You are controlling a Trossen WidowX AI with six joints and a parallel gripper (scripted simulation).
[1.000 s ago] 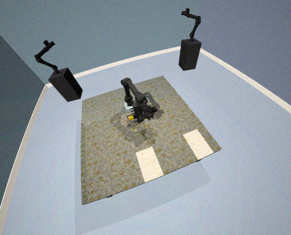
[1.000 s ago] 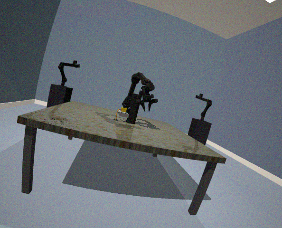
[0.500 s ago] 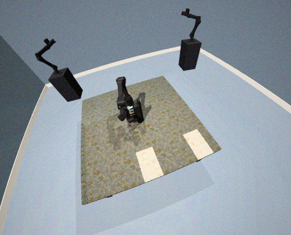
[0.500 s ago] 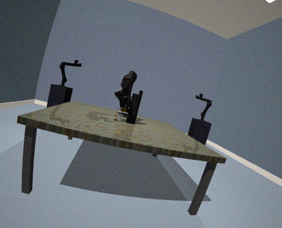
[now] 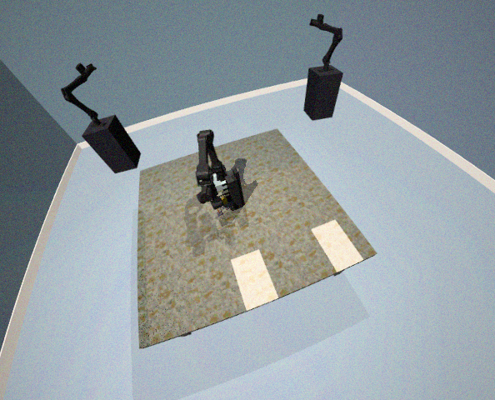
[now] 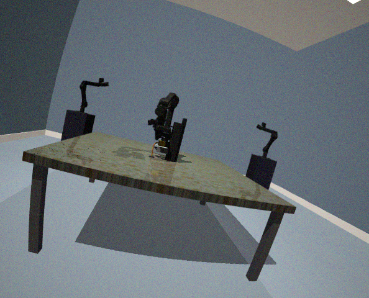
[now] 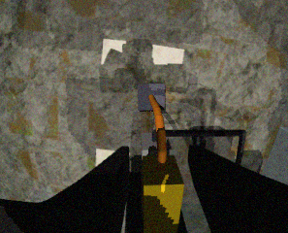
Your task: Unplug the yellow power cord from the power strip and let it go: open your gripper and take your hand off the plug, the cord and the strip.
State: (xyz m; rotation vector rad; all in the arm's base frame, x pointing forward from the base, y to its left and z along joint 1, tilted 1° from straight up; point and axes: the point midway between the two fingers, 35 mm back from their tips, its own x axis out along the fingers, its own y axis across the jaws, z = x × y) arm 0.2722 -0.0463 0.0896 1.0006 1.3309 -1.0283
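My gripper tip is now 6 cm to the right of the yellow plug, 2 cm past it and 1 cm above it.
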